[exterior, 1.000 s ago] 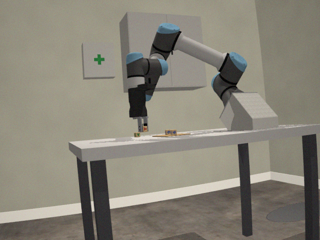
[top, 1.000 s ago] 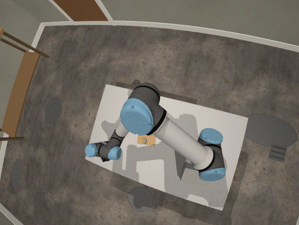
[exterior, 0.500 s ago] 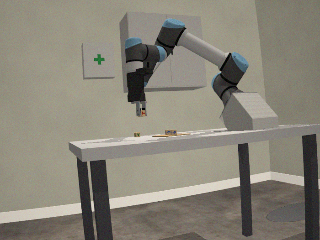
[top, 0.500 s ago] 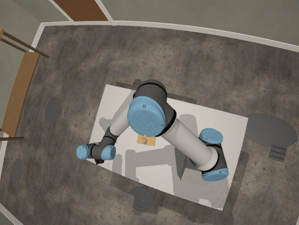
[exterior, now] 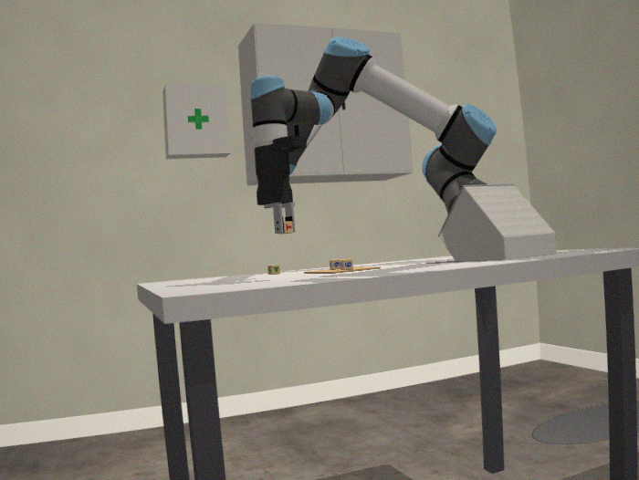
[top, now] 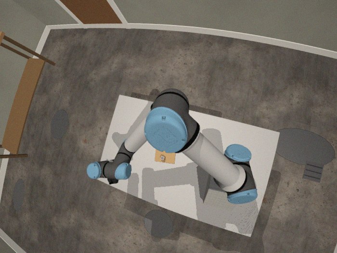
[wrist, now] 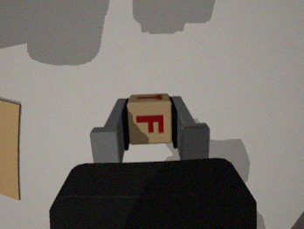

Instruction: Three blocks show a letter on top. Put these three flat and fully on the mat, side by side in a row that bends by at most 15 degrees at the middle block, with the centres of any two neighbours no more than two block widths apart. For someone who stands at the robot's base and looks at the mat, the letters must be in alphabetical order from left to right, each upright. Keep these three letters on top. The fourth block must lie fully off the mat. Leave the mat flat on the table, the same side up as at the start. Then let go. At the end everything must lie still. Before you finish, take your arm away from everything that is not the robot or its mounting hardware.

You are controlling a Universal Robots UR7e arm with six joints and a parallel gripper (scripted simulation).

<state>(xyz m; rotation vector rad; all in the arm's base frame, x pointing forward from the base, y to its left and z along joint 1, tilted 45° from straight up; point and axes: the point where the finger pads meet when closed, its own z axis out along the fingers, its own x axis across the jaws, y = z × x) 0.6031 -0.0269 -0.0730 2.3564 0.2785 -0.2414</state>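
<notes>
Right now my hand is 21 cm past the tan mat, 12 cm to the left of it and 12 cm above it. The rest, counted from my hand: red-marked block 1 cm below.
</notes>
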